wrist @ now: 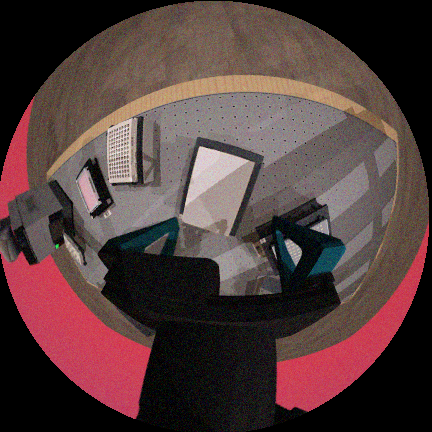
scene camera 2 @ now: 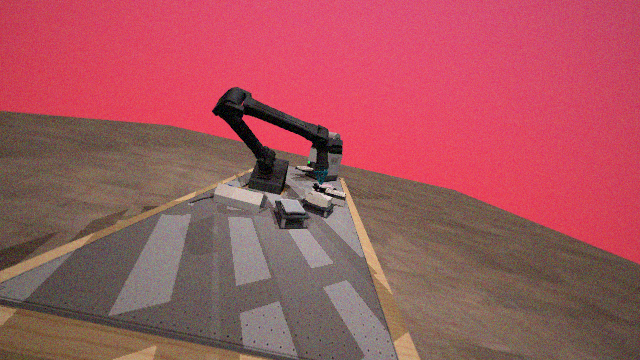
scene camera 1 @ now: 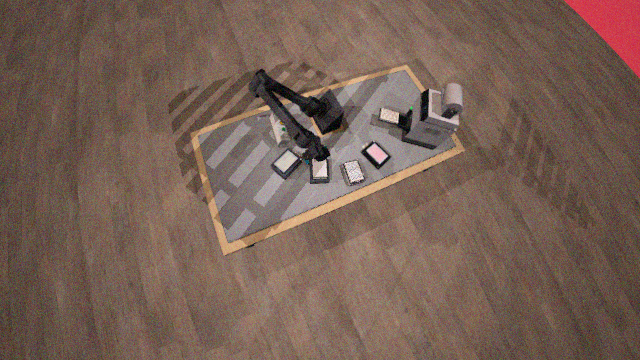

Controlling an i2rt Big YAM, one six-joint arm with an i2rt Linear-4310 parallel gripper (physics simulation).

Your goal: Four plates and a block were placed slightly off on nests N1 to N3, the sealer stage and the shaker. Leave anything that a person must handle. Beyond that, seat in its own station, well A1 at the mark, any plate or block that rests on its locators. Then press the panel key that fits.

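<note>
My gripper (scene camera 1: 314, 157) (scene camera 2: 321, 177) (wrist: 224, 221) is open and empty, teal fingers apart, above the near end of a plain pale block or plate (scene camera 1: 320, 171) (wrist: 220, 185) on a dark nest (wrist: 250, 192). A pale plate (scene camera 1: 287, 163) (scene camera 2: 293, 206) sits on a dark station to its left; one finger partly hides it in the wrist view. A white well plate (scene camera 1: 353, 172) (wrist: 122, 152) and a pink-topped plate (scene camera 1: 376, 154) (wrist: 88, 187) sit on separate dark stations. Another well plate (scene camera 1: 389, 115) (wrist: 75, 249) is at the sealer. Exact seating and A1 marks are too small to tell.
The grey sealer (scene camera 1: 432, 120) (scene camera 2: 336, 159) (wrist: 37, 220) stands at the far right in scene camera 1. The pale key panel (scene camera 1: 278, 131) (scene camera 2: 240, 197) lies beside the arm base (scene camera 1: 328, 112) (scene camera 2: 269, 176). A wooden edge (scene camera 1: 300, 218) (wrist: 240, 83) borders the table.
</note>
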